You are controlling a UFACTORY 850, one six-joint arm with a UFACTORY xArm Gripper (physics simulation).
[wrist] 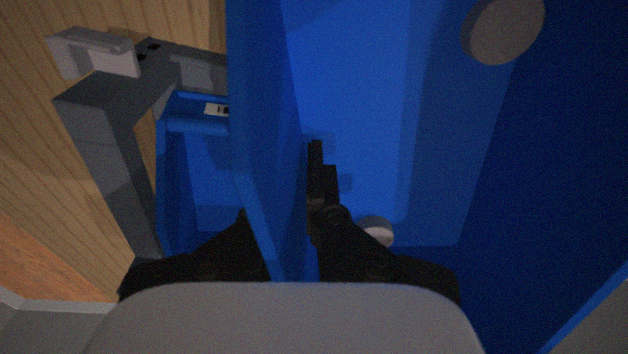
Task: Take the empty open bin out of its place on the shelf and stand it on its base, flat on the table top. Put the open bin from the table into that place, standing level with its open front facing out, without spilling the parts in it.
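Observation:
A large blue open bin [350, 90] fills the middle and right of the wrist view. Two grey round parts [502, 32] [377, 231] show inside it. My gripper [299, 160] is shut on this bin's side wall, with one finger on the inner face and the other on the outer side, its tip hidden by the wall. A second blue bin [215, 165] with a small white label shows left of the held wall, beside a dark grey frame [95, 145] that looks like part of the shelf. No parts show in its visible portion; the rest is hidden.
The grey frame has a light grey bracket [115, 61] at its upper left end and runs down close beside the second bin. A light wood surface [30, 125] lies left of it. An orange-brown surface [40, 260] and a pale grey edge [65, 305] show at lower left.

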